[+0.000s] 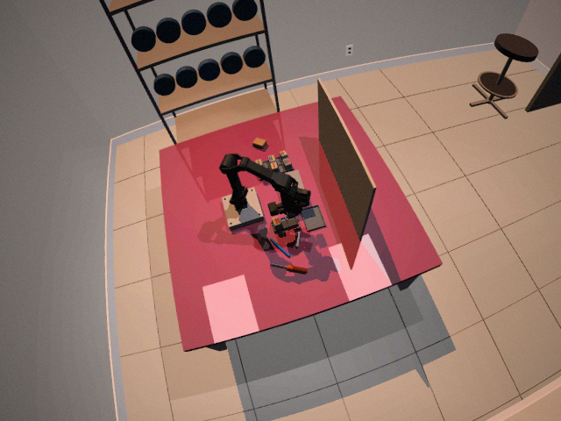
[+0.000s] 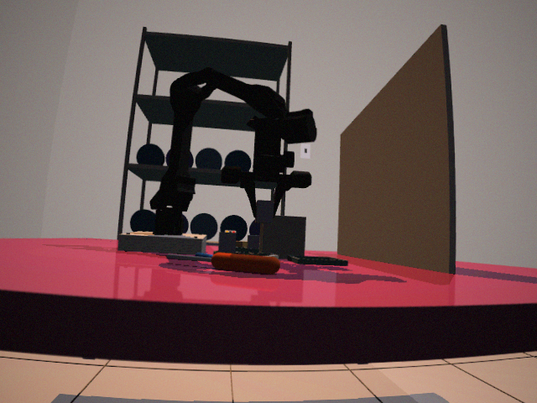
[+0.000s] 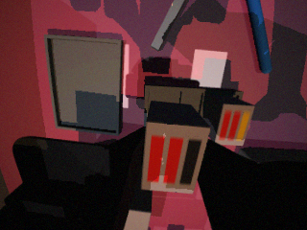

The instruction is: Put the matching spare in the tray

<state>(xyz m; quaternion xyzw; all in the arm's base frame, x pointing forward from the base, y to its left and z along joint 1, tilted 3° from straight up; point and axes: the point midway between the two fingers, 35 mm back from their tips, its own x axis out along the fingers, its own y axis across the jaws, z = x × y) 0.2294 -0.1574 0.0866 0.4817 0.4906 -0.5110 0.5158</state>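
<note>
Now: gripper tip 110 mm short of the grey square tray, 10 mm to the left of it and 80 mm above it. The rest, counted from my gripper tip: tan spare block 20 mm above; dark boxy unit 60 mm ahead, 170 mm to the left, 40 mm below; blue pen 90 mm behind, 120 mm to the right, 80 mm below.
</note>
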